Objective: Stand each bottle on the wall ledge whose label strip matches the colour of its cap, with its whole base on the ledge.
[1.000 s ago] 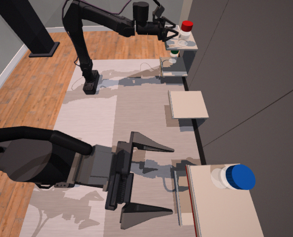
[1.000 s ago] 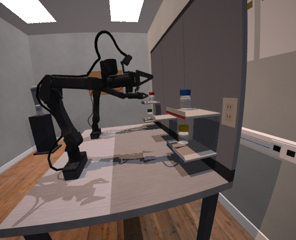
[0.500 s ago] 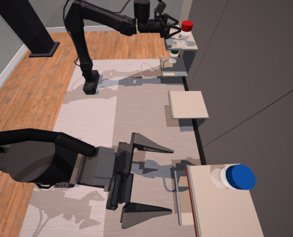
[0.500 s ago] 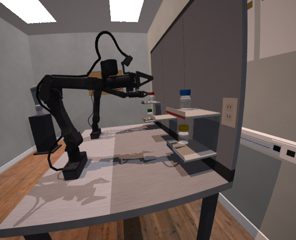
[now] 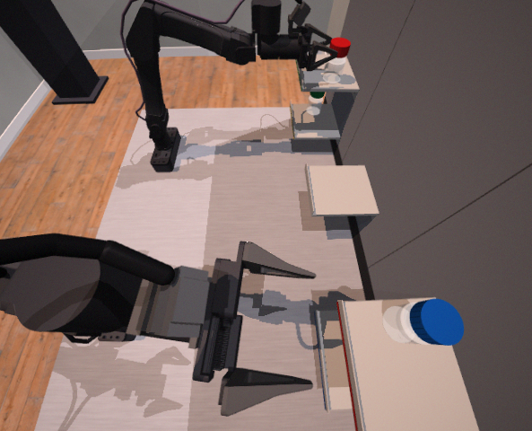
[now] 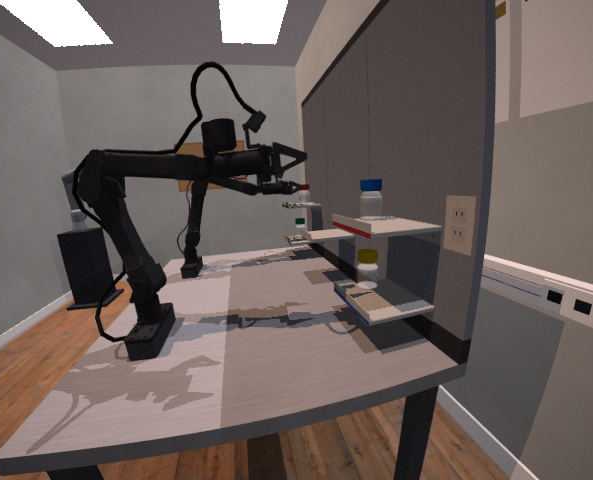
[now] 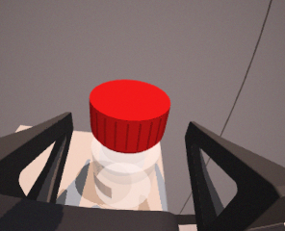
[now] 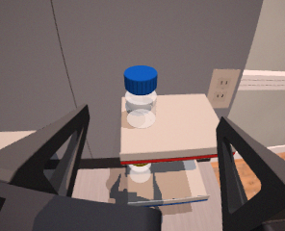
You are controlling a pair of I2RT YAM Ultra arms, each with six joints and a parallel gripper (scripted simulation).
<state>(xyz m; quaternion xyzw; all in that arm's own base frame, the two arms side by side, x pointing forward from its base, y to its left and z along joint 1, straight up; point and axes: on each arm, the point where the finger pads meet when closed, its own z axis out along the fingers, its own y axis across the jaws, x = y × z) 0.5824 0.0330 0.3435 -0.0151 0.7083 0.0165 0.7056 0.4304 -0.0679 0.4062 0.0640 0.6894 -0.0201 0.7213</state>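
Now: the red-capped bottle 40 mm below my left hand and 20 mm ahead of it. Also, from my left hand: grey wall panel: 330 mm to the right, 120 mm ahead, 60 mm above; then blue-capped bottle: 680 mm to the right, 40 mm below, 30 mm ahead; then green-capped bottle: 240 mm below, 100 mm to the left, 20 mm ahead.
My right gripper is now 18 cm short of the blue-capped bottle and 12 cm above it. The rest, counted from my right hand: grey wall panel: 35 cm to the left, 27 cm ahead, 1 cm below; then red-capped bottle: 69 cm to the left, 18 cm ahead, 12 cm below; then yellow-capped bottle: 31 cm below, 18 cm ahead, 1 cm to the left.
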